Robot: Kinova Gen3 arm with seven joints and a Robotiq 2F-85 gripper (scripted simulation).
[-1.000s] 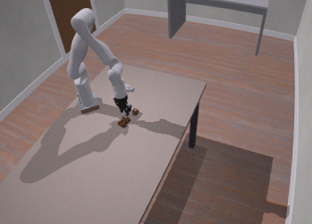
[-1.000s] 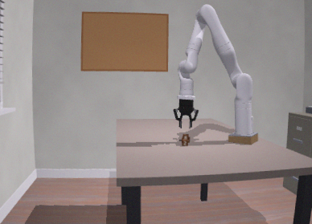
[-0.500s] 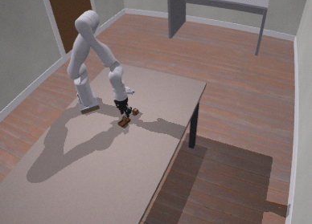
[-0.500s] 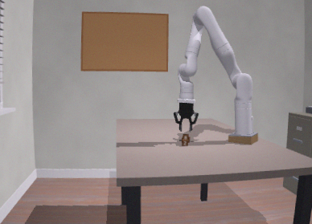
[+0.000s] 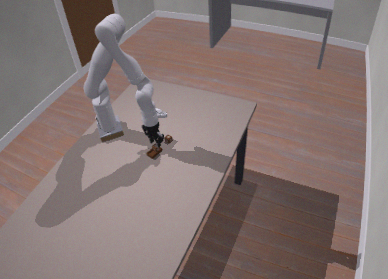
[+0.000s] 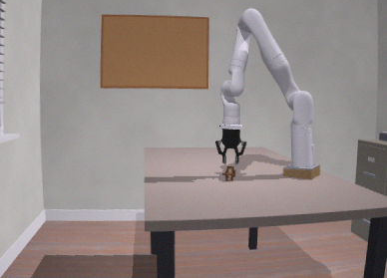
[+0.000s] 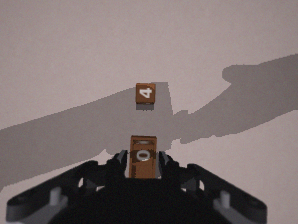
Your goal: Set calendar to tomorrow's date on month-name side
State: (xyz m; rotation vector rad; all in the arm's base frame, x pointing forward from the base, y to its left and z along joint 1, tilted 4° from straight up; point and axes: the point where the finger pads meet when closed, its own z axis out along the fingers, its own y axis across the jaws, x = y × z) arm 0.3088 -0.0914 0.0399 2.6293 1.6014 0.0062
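My hand is 4 cm above the brown number cube. From my hand the other things lie so: brown calendar tray (1 cm behind, 1 cm to the right, 6 cm below); then digit cube (4 cm ahead, 8 cm to the left, 5 cm below).
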